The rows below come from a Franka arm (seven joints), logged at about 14 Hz.
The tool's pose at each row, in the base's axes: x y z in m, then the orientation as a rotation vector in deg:
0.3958, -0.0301, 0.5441, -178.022, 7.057, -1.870
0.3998, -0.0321, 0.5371, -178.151, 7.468, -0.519
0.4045, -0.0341, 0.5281, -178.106, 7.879, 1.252
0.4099, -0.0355, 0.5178, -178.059, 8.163, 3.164
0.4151, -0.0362, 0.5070, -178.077, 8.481, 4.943
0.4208, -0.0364, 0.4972, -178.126, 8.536, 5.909
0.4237, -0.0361, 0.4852, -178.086, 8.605, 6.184
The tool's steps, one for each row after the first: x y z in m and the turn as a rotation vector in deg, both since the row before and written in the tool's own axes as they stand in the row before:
0.0040, 0.0019, 0.0070, -0.174, -0.859, 0.273
0.0048, 0.0019, 0.0090, -0.025, -1.134, 0.282
0.0057, 0.0012, 0.0102, -0.042, -1.225, 0.202
0.0056, 0.0005, 0.0106, -0.121, -1.135, 0.222
0.0062, -0.0001, 0.0095, -0.109, -0.614, 0.045
0.0037, -0.0003, 0.0118, 0.020, -0.178, 0.047

